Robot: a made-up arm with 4 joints. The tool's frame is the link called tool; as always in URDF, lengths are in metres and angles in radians. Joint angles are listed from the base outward. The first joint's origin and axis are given. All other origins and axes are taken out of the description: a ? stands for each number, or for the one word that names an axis. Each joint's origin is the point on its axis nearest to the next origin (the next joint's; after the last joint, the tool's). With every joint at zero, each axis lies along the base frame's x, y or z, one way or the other. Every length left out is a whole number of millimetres.
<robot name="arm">
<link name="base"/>
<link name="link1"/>
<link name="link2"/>
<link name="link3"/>
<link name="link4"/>
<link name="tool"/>
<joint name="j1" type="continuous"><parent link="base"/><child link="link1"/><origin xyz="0 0.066 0.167" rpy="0 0 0"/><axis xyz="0 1 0"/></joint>
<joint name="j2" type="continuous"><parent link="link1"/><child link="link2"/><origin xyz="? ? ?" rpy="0 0 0"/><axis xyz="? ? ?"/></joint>
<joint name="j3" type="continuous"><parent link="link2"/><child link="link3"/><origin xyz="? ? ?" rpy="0 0 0"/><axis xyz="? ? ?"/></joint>
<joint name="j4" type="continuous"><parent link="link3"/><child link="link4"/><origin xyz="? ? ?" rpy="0 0 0"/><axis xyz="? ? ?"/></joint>
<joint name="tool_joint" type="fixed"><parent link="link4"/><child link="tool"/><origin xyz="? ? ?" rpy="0 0 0"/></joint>
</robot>
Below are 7 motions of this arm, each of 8 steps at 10 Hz.
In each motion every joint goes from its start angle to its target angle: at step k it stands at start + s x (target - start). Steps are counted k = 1, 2, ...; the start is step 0. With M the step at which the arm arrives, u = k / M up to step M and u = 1 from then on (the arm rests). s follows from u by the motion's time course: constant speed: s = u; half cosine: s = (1 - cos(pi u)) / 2; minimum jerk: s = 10 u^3 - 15 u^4 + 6 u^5.
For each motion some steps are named. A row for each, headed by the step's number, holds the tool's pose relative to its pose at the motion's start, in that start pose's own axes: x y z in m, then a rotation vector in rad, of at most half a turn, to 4 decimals.
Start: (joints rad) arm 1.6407 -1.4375 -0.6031 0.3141
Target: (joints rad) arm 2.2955 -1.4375 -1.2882 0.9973
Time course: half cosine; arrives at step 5
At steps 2, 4, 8:
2: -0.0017 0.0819 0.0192 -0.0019 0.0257 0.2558
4: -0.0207 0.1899 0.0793 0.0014 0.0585 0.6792
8: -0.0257 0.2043 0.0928 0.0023 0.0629 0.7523

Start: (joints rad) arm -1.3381 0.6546 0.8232 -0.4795
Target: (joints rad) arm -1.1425 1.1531 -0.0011 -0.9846
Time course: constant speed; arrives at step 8
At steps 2, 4, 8:
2: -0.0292 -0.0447 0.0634 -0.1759 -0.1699 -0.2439
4: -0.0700 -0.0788 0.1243 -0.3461 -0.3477 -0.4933
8: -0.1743 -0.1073 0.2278 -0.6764 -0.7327 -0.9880

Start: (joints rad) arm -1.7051 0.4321 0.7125 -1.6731
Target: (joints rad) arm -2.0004 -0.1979 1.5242 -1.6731
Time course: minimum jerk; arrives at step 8
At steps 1, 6, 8:
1: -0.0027 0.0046 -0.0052 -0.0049 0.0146 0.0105
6: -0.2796 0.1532 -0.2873 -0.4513 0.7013 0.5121
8: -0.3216 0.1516 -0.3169 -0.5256 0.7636 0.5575

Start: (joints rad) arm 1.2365 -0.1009 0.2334 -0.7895
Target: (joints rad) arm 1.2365 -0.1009 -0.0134 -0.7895
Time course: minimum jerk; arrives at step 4
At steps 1, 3, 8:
1: -0.0027 0.0027 0.0035 -0.0180 -0.0181 0.0000
3: -0.0256 0.0254 0.0268 -0.1558 -0.1571 0.0000
8: -0.0288 0.0286 0.0294 -0.1738 -0.1752 0.0000

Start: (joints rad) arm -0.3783 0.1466 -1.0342 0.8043
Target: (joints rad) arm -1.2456 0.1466 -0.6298 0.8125
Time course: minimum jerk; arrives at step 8
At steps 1, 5, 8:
1: -0.0018 -0.0051 0.0027 0.0008 -0.0111 -0.0117
5: -0.1507 -0.1785 0.1093 -0.0256 -0.5440 -0.4793
8: -0.2347 -0.2120 0.1380 -0.0731 -0.7688 -0.6334

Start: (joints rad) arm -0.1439 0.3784 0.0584 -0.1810
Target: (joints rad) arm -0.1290 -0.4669 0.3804 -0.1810
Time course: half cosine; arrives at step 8
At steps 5, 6, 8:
5: -0.0069 0.2562 -0.0408 0.1922 0.1462 0.5754
6: -0.0290 0.3147 -0.0516 0.2306 0.1984 0.7073
8: -0.0556 0.3653 -0.0615 0.2623 0.2511 0.8251

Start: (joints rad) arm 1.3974 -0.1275 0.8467 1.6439
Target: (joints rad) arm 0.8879 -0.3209 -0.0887 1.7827
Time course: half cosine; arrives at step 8
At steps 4, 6, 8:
4: 0.1338 -0.0455 0.0282 -0.0960 0.5236 0.2932
6: 0.2262 -0.0500 0.0280 -0.2065 0.9136 0.4513
8: 0.2612 -0.0472 0.0228 -0.2618 1.0792 0.5007

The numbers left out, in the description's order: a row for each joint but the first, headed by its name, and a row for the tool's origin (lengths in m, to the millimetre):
j2: xyz -0.037 0 -0.263, axis 0 0 -1
j3: xyz 0.351 -0.1 0, axis 1 0 0
j4: xyz 0 -0.115 0.149, axis 0 0 1
tool: xyz 0.094 0.061 0

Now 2 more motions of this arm.
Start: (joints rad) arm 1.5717 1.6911 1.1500 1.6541
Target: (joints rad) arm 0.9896 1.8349 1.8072 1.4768
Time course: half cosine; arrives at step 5
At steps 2, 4, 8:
2: -0.0657 0.0197 -0.0736 -0.0610 -0.4235 -0.1033
4: -0.1219 0.0535 -0.2374 -0.1227 -1.1135 -0.2600
8: -0.1235 0.0590 -0.2688 -0.1293 -1.2318 -0.2841

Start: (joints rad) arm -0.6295 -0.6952 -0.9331 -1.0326
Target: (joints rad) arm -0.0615 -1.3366 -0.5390 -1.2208
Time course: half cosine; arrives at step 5
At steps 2, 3, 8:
2: -0.0778 0.0466 0.0263 0.2041 0.2036 0.1829
3: -0.1486 0.0750 0.0618 0.3737 0.4207 0.3387
8: -0.2238 0.0906 0.1169 0.5465 0.6928 0.5063

